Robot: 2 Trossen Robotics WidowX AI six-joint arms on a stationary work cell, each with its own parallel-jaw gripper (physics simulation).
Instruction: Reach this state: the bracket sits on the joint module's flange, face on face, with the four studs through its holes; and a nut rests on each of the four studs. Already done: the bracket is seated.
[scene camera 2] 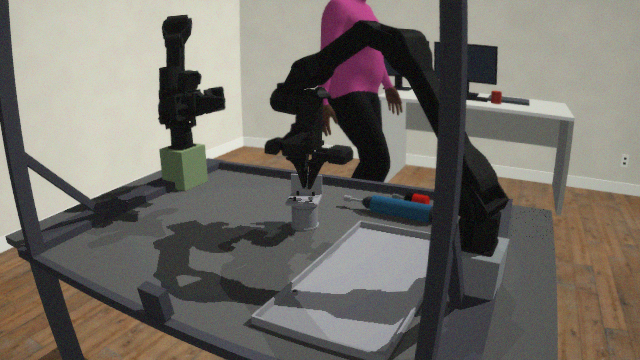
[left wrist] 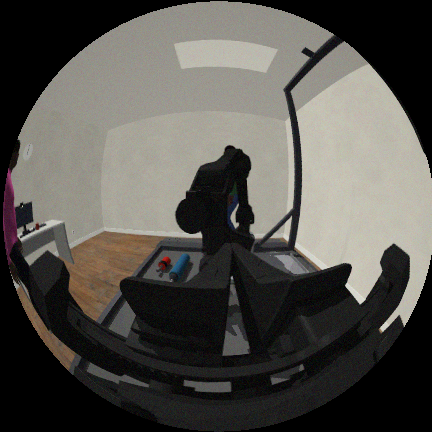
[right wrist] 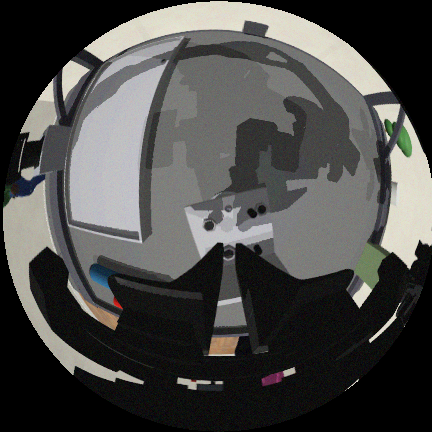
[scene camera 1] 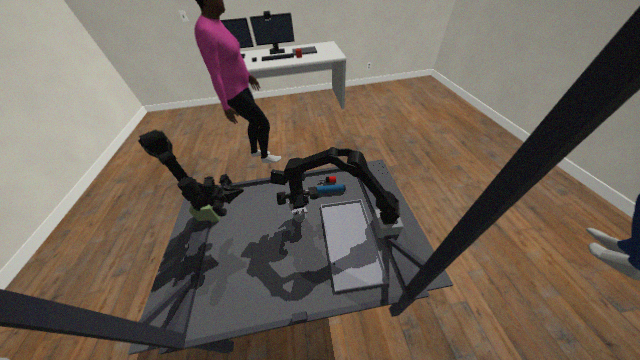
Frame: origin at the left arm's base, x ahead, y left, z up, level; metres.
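Seen in the pictures: left gripper, fingertip midpoint: (scene camera 2: 224,100) (left wrist: 229,248) (scene camera 1: 243,189); right gripper, fingertip midpoint: (scene camera 2: 307,188) (right wrist: 228,248); left arm's base, origin of the base link: (scene camera 2: 182,146); right arm's base, origin of the base link: (scene camera 2: 477,245) (scene camera 1: 388,217).
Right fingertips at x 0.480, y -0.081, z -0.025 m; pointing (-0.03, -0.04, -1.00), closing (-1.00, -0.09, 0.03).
Pixels of each thing's top centre, then the offset from my right fingertips to it.
- round joint module, middle of its top: (scene camera 2: 304,194) 0.007 m back, 0.001 m right, 0.015 m down
- loose nut, middle of its top: (scene camera 2: 294,290) (right wrist: 162,59) (scene camera 1: 334,263) 0.132 m ahead, 0.263 m right, 0.080 m down
- shallow pale tray, middle of its top: (scene camera 2: 370,272) (right wrist: 99,112) (left wrist: 255,263) (scene camera 1: 350,237) 0.223 m ahead, 0.157 m right, 0.073 m down
- blue tool, middle of its top: (scene camera 2: 389,198) (left wrist: 176,265) (scene camera 1: 324,187) 0.136 m ahead, 0.149 m left, 0.048 m down
The grey bracket (scene camera 1: 300,211) (scene camera 2: 296,182) (right wrist: 199,239) sits on the round joint module (scene camera 2: 305,217), its upright plate at the back in scene camera 2. My right gripper (scene camera 1: 299,206) (scene camera 2: 308,187) (right wrist: 228,248) points down just above the bracket, shut on a nut (right wrist: 228,252); contact with a stud cannot be told. Another nut (right wrist: 209,225) shows at one bracket corner. Dark studs (right wrist: 257,249) show at other holes; whether a nut sits on the shaded one is unclear. A loose nut (scene camera 1: 334,263) (scene camera 2: 295,291) (right wrist: 163,61) lies in the tray. My left gripper (left wrist: 229,248) is shut and empty, far left.
The shallow pale tray (scene camera 1: 350,240) (scene camera 2: 360,265) (right wrist: 110,150) lies near the right arm's base. A blue tool (scene camera 1: 330,189) (scene camera 2: 400,207) (left wrist: 180,266) and a red one (scene camera 1: 331,179) (scene camera 2: 420,198) (left wrist: 164,263) lie behind the tray. Frame posts rise at the table edges.
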